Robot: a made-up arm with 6 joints. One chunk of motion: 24 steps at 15 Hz.
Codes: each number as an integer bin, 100 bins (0 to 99) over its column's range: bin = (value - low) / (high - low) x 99, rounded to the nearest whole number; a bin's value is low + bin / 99 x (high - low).
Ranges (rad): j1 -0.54..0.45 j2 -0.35..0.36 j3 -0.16..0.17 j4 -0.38..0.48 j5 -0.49..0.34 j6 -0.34..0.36
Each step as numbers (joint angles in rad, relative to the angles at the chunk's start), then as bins.
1 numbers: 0.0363 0.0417 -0.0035 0.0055 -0.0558 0.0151
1 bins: 58 55 47 44 52 50
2 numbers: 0.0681 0.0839 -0.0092 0.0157 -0.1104 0.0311
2 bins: 61 61 45 46 45 52
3 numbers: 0.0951 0.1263 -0.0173 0.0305 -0.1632 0.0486
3 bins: 64 66 43 47 39 55
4 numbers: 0.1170 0.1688 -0.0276 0.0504 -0.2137 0.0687
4 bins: 66 72 40 50 33 58
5 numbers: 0.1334 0.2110 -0.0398 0.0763 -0.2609 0.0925
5 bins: 67 78 36 53 27 61
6 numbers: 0.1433 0.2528 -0.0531 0.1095 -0.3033 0.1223
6 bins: 68 84 32 56 22 65
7 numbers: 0.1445 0.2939 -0.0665 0.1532 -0.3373 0.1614
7 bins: 68 90 28 61 18 71
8 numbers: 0.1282 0.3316 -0.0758 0.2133 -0.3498 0.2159
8 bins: 67 95 25 68 17 79
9 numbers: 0.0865 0.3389 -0.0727 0.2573 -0.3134 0.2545
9 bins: 63 96 26 73 21 84
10 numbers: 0.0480 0.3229 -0.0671 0.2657 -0.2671 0.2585
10 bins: 59 94 28 74 27 85
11 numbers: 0.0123 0.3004 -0.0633 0.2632 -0.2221 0.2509
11 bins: 55 91 29 74 32 84
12 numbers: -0.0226 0.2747 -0.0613 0.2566 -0.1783 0.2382
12 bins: 52 87 30 73 37 82
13 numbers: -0.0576 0.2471 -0.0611 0.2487 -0.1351 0.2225
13 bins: 48 83 30 72 42 80
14 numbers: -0.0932 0.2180 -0.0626 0.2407 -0.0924 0.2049
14 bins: 45 79 29 71 47 77
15 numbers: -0.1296 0.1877 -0.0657 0.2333 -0.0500 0.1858
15 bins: 41 75 28 71 52 74
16 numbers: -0.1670 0.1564 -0.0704 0.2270 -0.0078 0.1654
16 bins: 37 71 27 70 58 71
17 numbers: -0.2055 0.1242 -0.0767 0.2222 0.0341 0.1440
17 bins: 33 66 25 69 63 68
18 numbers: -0.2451 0.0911 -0.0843 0.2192 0.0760 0.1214
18 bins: 29 62 23 69 68 65
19 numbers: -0.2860 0.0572 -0.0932 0.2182 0.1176 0.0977
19 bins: 25 57 20 69 72 62
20 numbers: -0.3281 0.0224 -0.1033 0.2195 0.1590 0.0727
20 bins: 21 52 17 69 77 58
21 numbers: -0.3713 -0.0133 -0.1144 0.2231 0.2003 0.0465
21 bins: 17 47 14 69 82 55
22 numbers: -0.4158 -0.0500 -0.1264 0.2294 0.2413 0.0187
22 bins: 12 42 10 70 87 51
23 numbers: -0.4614 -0.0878 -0.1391 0.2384 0.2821 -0.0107
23 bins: 8 37 6 71 92 47
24 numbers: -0.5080 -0.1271 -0.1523 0.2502 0.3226 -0.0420
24 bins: 3 31 2 73 97 42
